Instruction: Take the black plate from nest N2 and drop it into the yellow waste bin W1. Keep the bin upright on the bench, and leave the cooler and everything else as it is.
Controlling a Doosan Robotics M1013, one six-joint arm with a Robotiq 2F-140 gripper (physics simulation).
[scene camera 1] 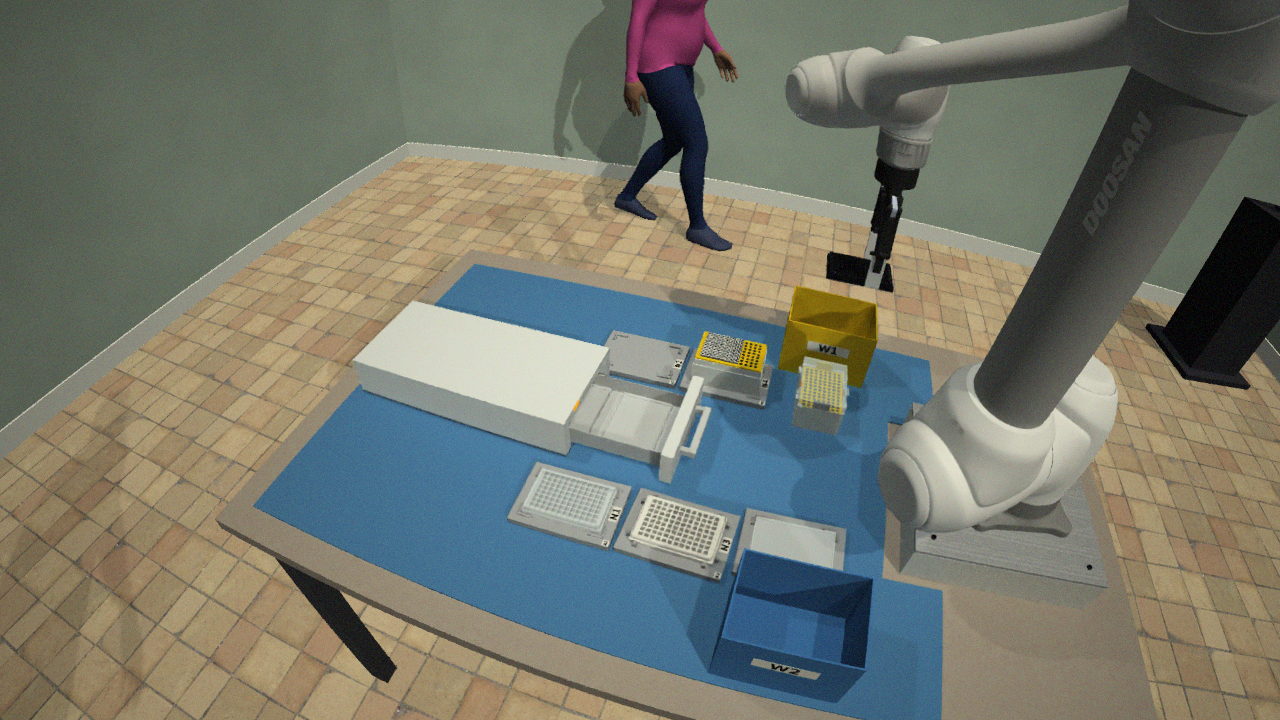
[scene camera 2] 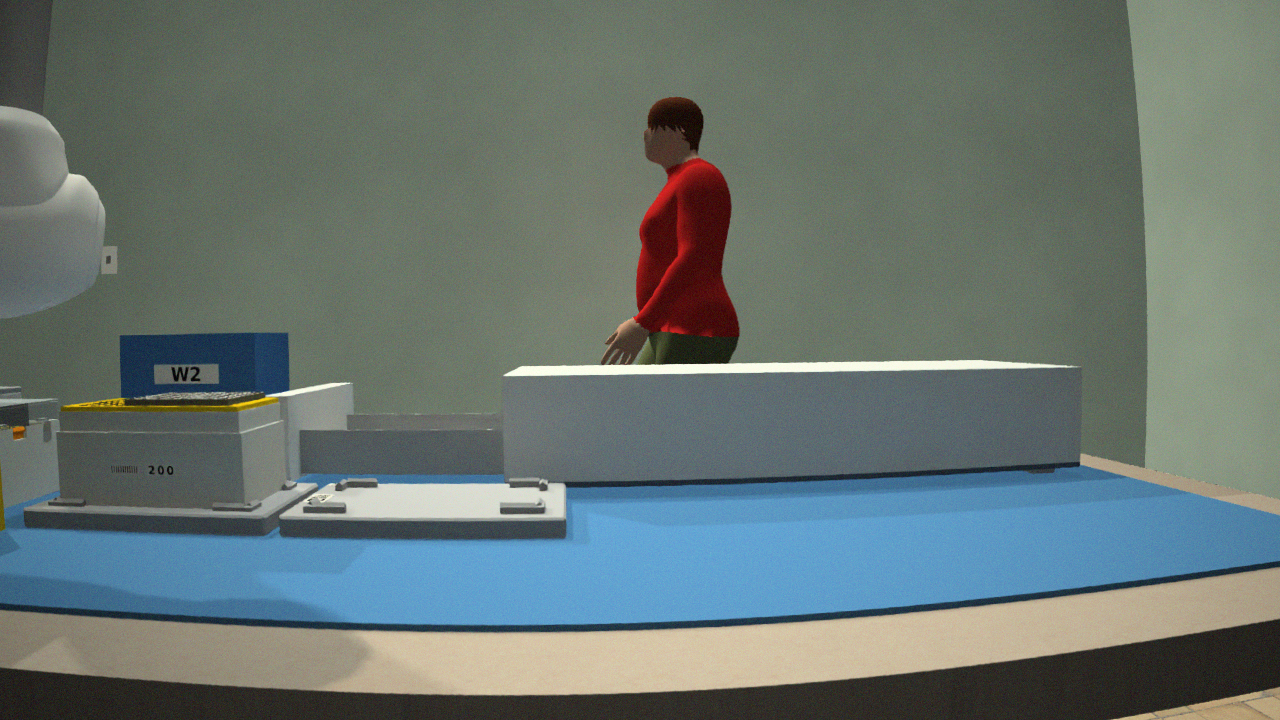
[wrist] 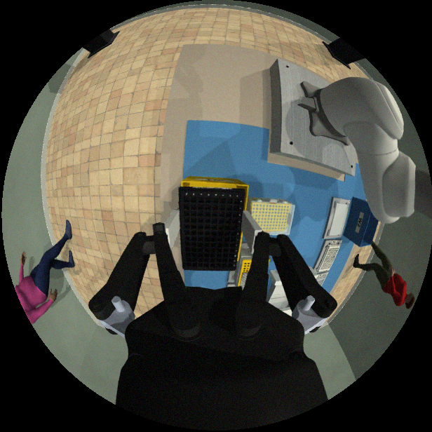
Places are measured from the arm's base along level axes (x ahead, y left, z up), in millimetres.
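Pixels of known places: gripper, fingertip midpoint: [scene camera 1: 870, 274].
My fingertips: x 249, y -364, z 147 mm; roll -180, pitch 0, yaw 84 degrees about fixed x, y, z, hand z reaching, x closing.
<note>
Ahead of a thing's pixels: the offset from my fingertips to its top centre.
The black plate @(dy -2, dx +21, dz +10 mm) [scene camera 1: 844, 267] [wrist: 210, 230] is held roughly level between the fingers of my gripper [scene camera 1: 875, 273] [wrist: 210, 218], which is shut on its sides. The yellow bin W1 @(dy +1, dx +49, dz -95 mm) [scene camera 1: 859, 351] [wrist: 215, 181] stands upright on the bench. The plate hangs above the bin's rim with a gap, and in the wrist view it covers most of the bin's opening; the rim shows at the top and along the right side. The inside under the plate is hidden there. Nest N2 @(dy +85, dx +414, dz -197 mm) [scene camera 1: 646, 354] [scene camera 2: 420, 501] holds no plate. The plate and gripper do not show in scene camera 2.
A lidded tip box @(dy +155, dx +68, dz -146 mm) [scene camera 1: 819, 416] [wrist: 270, 216] stands close beside W1. A yellow-topped tip rack @(dy +108, dx +244, dz -138 mm) [scene camera 1: 726, 379] [scene camera 2: 147, 470] stands on a nest. A white box [scene camera 1: 483, 367] [scene camera 2: 787, 425] has its drawer open. Blue bin W2 @(dy +637, dx +128, dz -95 mm) [scene camera 1: 787, 676] [wrist: 354, 220] is farther off. Two people are near the bench.
</note>
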